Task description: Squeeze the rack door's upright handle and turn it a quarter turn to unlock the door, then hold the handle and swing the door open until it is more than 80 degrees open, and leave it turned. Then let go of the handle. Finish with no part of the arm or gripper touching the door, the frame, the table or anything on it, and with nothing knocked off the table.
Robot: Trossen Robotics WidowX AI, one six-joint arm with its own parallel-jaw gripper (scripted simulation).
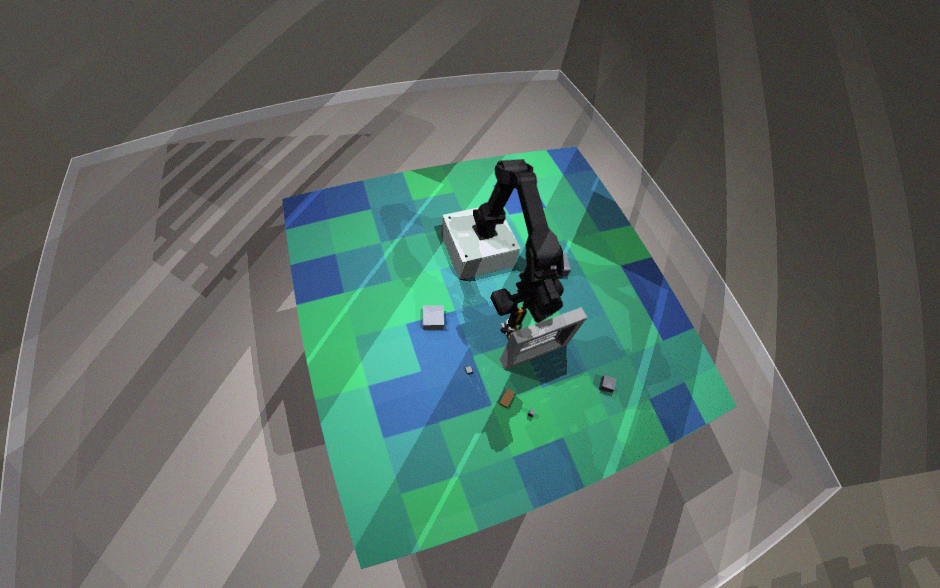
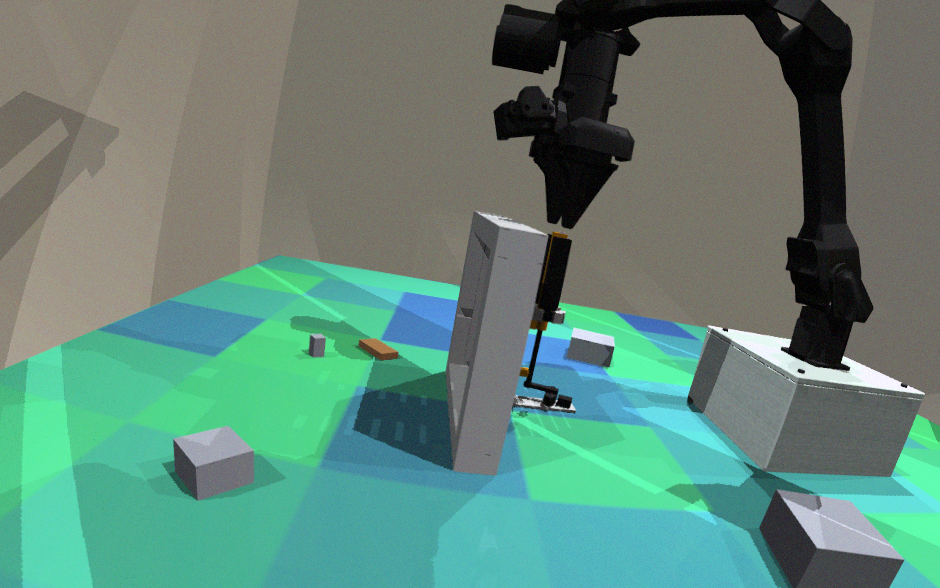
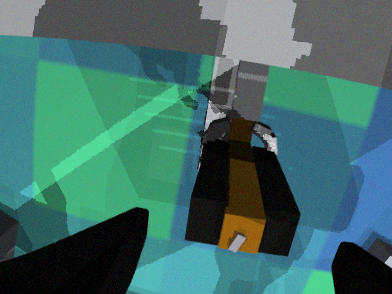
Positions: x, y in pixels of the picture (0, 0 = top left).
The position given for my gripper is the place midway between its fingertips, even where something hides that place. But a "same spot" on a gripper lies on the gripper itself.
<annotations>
My gripper shows in image 1 (521, 309), in image 2 and in image 3. The same spot on my gripper: (image 3: 109, 250) is (image 2: 563, 197).
</annotations>
